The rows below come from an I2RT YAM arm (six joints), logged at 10 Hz.
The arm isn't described. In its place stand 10 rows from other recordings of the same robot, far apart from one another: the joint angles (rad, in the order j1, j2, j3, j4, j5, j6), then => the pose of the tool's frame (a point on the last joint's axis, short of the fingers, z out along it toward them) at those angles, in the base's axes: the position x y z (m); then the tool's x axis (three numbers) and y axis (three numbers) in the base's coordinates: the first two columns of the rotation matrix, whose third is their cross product.
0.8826 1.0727 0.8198 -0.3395 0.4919 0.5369 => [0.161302 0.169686 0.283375 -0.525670 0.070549 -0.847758 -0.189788 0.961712 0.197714]
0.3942 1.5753 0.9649 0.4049 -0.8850 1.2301 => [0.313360 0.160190 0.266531 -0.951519 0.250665 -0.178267 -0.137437 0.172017 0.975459]
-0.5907 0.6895 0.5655 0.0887 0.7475 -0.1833 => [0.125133 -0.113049 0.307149 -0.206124 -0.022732 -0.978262 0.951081 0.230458 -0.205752]
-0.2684 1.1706 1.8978 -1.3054 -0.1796 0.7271 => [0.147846 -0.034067 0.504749 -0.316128 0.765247 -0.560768 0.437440 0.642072 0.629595]
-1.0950 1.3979 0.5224 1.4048 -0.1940 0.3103 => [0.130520 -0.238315 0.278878 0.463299 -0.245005 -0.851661 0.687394 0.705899 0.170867]
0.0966 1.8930 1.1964 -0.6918 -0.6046 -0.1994 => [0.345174 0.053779 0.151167 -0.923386 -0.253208 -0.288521 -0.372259 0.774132 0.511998]
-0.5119 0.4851 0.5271 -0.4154 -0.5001 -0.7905 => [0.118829 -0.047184 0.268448 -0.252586 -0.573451 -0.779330 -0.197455 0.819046 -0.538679]
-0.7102 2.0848 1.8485 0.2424 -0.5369 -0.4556 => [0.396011 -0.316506 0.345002 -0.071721 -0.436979 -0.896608 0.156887 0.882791 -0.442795]
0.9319 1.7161 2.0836 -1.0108 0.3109 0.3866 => [0.218426 0.275783 0.454019 -0.564420 -0.157846 -0.810256 -0.437813 0.889364 0.131722]
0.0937 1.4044 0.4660 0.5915 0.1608 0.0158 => [0.271463 0.019786 0.174594 -0.337541 -0.016056 -0.941174 0.062895 0.997235 -0.039569]
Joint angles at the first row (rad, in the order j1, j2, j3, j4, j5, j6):
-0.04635 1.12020 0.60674 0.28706 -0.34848 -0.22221
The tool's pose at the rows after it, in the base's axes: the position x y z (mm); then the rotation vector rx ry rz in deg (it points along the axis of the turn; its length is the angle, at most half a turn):
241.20 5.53 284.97 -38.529 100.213 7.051
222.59 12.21 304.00 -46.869 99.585 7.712
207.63 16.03 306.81 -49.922 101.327 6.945
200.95 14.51 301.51 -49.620 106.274 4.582
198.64 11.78 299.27 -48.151 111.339 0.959
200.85 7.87 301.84 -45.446 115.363 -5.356
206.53 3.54 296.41 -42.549 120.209 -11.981
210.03 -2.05 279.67 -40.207 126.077 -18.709
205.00 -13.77 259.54 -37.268 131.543 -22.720
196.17 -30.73 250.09 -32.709 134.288 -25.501
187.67 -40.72 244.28 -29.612 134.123 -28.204
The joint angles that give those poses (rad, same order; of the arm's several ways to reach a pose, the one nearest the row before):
-0.04483 1.05573 0.72422 -0.00896 -0.47667 -0.43889
-0.02577 0.98479 0.79176 -0.21268 -0.52817 -0.55296
-0.00631 0.93252 0.80358 -0.33168 -0.50871 -0.60217
-0.00399 0.91611 0.80472 -0.42019 -0.44460 -0.62046
-0.00401 0.91802 0.81962 -0.49040 -0.36107 -0.62581
-0.00403 0.93289 0.84667 -0.52661 -0.24626 -0.62621
-0.00402 0.96417 0.85279 -0.54113 -0.12304 -0.62352
-0.01012 0.99280 0.82036 -0.54455 -0.00211 -0.62659
-0.05779 0.99127 0.76010 -0.54990 0.05361 -0.63229
-0.14476 0.96534 0.71661 -0.54799 0.05933 -0.64679
-0.20196 0.92642 0.67120 -0.51785 0.06316 -0.66318

